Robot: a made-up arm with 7 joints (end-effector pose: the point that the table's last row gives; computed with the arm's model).
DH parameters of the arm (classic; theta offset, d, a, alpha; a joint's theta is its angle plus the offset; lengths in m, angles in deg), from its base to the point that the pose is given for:
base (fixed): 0 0 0 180
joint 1: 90 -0.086 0.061 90
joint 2: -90 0.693 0.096 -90
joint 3: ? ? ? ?
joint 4: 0 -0.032 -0.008 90
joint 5: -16.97 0 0.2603 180
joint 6: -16.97 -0.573 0.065 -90
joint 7: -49.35 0 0.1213 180
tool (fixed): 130.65 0.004 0 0
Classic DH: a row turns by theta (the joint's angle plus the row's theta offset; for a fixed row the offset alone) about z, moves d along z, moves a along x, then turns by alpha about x.
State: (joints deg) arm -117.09 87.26 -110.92 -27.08 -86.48 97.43 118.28
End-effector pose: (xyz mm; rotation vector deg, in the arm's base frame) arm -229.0 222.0 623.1 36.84 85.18 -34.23
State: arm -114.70 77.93 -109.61 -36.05 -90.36 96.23 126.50
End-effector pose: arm -353.7 154.2 497.1 47.28 79.29 -30.73
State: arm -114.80 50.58 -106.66 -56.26 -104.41 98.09 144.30
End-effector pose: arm -477.9 111.3 24.2 72.56 71.76 -7.37
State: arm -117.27 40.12 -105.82 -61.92 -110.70 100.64 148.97
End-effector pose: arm -439.1 134.1 -132.9 78.29 73.59 7.57
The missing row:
joint 3: 90 -0.014 0.112 90
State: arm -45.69 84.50 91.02 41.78 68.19 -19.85 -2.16
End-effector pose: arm -26.2 572.5 307.7 41.59 14.02 43.90
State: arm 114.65 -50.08 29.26 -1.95 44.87 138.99 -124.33
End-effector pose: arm 186.6 -460.3 -318.2 -86.72 83.94 57.30
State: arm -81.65 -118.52 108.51 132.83 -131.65 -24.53 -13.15
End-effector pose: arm 535.8 1096.9 379.8 32.93 -71.53 -63.60
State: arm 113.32 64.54 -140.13 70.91 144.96 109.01 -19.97
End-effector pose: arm -655.9 -1073.0 410.6 90.04 -25.04 97.21
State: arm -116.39 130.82 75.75 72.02 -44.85 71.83 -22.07
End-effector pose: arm -662.2 673.5 507.4 89.79 -82.09 -56.33
